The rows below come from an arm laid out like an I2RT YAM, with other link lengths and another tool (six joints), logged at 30 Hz.
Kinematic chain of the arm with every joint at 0, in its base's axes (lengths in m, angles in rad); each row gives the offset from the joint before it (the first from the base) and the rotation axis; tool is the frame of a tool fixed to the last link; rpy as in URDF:
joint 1: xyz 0 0 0.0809 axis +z
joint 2: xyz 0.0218 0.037 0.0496 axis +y
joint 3: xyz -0.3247 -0.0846 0 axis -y
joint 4: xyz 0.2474 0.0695 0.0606 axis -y
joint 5: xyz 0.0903 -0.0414 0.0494 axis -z
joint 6: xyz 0.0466 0 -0.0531 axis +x
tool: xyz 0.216 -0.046 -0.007 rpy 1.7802 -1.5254 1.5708
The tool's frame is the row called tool.
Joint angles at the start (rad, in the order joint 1, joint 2, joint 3, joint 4, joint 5, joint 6): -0.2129, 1.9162, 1.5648, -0.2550, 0.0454, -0.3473
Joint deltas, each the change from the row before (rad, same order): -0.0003, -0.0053, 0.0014, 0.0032, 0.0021, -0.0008; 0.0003, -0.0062, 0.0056, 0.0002, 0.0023, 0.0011; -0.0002, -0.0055, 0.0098, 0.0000, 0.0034, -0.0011; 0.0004, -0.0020, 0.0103, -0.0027, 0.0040, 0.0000; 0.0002, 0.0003, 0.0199, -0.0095, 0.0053, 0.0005; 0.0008, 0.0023, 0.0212, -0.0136, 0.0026, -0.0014; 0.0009, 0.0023, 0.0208, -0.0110, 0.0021, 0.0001; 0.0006, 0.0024, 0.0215, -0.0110, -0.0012, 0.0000; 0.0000, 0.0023, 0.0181, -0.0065, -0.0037, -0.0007; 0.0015, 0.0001, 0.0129, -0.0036, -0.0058, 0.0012; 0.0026, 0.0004, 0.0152, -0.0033, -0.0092, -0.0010; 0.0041, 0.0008, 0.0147, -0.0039, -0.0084, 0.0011
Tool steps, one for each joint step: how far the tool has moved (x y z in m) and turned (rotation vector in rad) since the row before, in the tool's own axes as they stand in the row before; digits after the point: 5 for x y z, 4 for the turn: 0.00387, 0.00193, -0.00312, -0.0060, 0.0080, -0.0019; 0.00559, 0.00214, -0.00410, -0.0065, 0.0104, -0.0007; 0.00727, 0.00341, -0.00469, -0.0091, 0.0124, -0.0028; 0.00517, 0.00256, -0.00296, -0.0071, 0.0074, -0.0012; 0.00677, 0.00368, -0.00347, -0.0086, 0.0074, -0.0006; 0.00574, 0.00220, -0.00227, -0.0038, 0.0038, -0.0023; 0.00634, 0.00226, -0.00228, -0.0041, 0.0063, -0.0012; 0.00687, 0.00180, -0.00213, -0.0015, 0.0080, -0.0015; 0.00668, 0.00152, -0.00161, -0.0002, 0.0098, -0.0022; 0.00648, -0.00025, -0.00142, 0.0030, 0.0112, -0.0014; 0.00841, -0.00126, -0.00123, 0.0062, 0.0144, -0.0048; 0.00805, -0.00224, -0.00074, 0.0072, 0.0135, -0.0033
